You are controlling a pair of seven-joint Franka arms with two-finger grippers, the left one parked.
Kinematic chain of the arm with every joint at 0, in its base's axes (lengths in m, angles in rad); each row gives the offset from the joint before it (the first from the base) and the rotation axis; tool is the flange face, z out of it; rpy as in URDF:
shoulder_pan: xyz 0 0 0.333 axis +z
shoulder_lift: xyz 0 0 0 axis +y
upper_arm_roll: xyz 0 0 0.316 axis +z
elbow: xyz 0.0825 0 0 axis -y
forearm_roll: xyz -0.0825 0 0.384 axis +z
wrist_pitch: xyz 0 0 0 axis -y
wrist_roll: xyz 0.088 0 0 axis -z
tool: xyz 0 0 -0.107 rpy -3.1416 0 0
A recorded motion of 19 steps. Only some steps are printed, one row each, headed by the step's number.
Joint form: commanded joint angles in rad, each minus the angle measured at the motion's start. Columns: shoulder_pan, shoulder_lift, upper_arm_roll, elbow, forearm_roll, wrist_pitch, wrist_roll.
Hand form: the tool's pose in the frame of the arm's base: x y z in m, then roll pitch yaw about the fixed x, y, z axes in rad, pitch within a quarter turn. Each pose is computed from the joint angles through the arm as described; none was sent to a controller.
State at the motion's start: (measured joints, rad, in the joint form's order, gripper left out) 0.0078 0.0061 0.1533 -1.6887 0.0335 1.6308 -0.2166
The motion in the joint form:
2: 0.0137 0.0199 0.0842 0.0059 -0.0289 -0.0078 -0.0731
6: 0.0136 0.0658 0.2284 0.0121 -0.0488 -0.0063 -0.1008
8: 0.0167 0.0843 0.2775 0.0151 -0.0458 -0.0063 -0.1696
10: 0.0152 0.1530 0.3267 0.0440 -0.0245 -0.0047 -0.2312
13: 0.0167 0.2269 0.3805 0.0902 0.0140 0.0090 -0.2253
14: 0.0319 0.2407 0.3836 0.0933 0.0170 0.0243 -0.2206
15: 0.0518 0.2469 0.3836 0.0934 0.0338 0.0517 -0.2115
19: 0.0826 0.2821 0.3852 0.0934 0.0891 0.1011 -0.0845
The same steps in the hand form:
2: 0.5423 0.1427 0.5619 -3.1070 0.0785 0.5498
6: 0.5278 0.2168 0.5414 -3.0932 0.1092 0.7256
8: 0.5198 0.2437 0.5338 -3.0681 0.1117 0.8480
10: 0.5232 0.2704 0.5127 -2.9976 0.1080 0.9581
13: 0.5260 0.3025 0.4990 -2.9238 0.0739 0.9988
14: 0.5246 0.3131 0.4944 -2.9176 0.0646 1.0092
15: 0.5213 0.3264 0.4933 -2.9098 0.0394 1.0116
19: 0.5183 0.3502 0.4790 -2.8539 0.0326 0.8980

